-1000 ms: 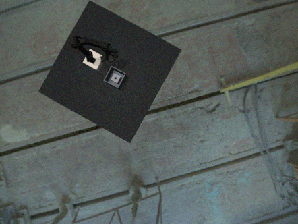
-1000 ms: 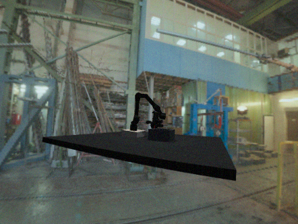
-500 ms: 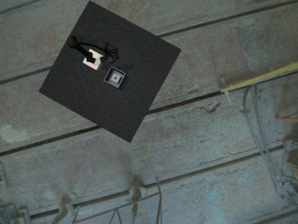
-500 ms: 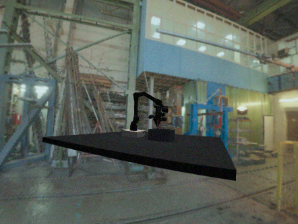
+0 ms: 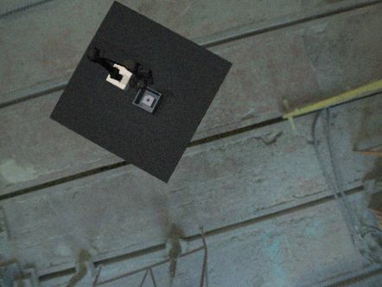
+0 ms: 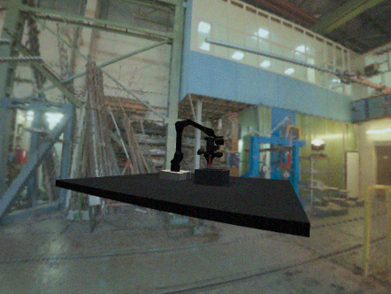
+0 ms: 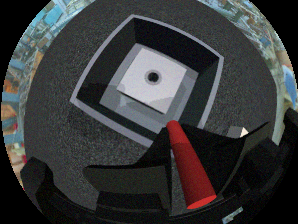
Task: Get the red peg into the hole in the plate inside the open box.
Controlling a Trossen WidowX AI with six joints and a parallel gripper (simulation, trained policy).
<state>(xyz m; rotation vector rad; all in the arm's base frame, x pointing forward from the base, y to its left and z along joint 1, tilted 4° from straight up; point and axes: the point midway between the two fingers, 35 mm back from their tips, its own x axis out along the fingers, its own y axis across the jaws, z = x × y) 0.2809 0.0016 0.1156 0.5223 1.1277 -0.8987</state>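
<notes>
My gripper tip is 1 cm to the right of the red peg and 3 cm below it. The rest, counted from my gripper tip: dark box (4 cm ahead, 6 cm to the right, 10 cm below); pale plate (4 cm ahead, 6 cm to the right, 8 cm below).
</notes>
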